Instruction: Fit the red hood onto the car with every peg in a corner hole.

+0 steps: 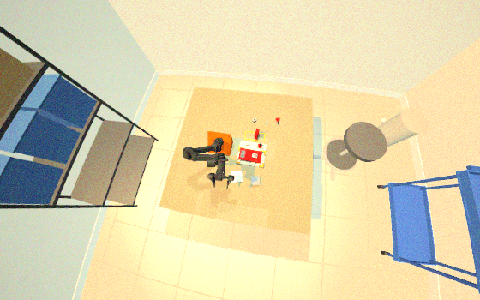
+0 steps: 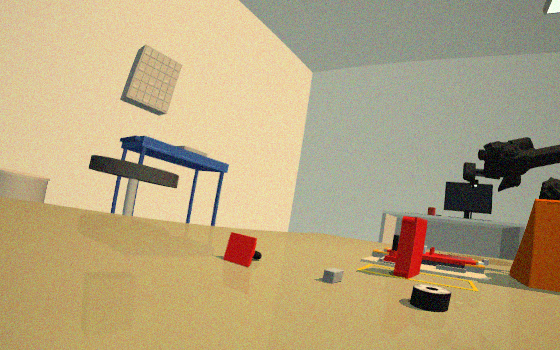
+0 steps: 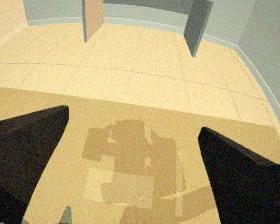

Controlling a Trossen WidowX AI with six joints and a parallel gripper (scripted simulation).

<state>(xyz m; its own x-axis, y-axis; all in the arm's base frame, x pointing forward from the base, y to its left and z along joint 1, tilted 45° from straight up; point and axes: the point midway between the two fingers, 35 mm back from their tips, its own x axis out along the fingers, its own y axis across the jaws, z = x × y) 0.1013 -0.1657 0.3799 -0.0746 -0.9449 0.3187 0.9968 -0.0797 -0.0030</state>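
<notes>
My gripper tip is 240 mm short of the red hood, 530 mm to the right of it and 200 mm above it.
</notes>
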